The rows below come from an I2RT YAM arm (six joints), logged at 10 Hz.
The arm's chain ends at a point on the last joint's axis. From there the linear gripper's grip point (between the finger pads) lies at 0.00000 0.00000 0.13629 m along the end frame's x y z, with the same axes.
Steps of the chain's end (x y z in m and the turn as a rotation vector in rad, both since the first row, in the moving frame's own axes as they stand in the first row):
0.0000 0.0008 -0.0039 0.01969 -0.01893 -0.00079
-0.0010 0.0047 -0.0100 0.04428 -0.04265 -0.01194
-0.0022 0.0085 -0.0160 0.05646 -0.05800 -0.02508
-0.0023 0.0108 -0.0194 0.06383 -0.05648 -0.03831
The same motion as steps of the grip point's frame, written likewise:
-0.0026 -0.0019 -0.0040 0.01969 -0.01893 -0.00079
-0.0068 -0.0013 -0.0103 0.04428 -0.04265 -0.01194
-0.0102 0.0009 -0.0164 0.05646 -0.05800 -0.02508
-0.0102 0.0023 -0.0199 0.06383 -0.05648 -0.03831

